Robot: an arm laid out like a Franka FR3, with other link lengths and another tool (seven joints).
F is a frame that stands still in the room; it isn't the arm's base.
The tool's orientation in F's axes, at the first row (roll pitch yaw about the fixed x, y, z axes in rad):
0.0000 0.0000 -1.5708
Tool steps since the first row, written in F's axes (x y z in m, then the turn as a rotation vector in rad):
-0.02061 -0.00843 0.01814 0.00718 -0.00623 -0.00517
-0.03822 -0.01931 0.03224 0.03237 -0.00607 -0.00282
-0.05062 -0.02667 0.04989 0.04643 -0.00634 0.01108
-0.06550 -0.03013 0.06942 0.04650 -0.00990 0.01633
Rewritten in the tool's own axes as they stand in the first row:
0.00843 -0.02061 0.01814 0.00623 0.00718 -0.00517
0.01931 -0.03822 0.03224 0.00607 0.03237 -0.00282
0.02667 -0.05062 0.04989 0.00634 0.04643 0.01108
0.03013 -0.06550 0.06942 0.00990 0.04650 0.01633

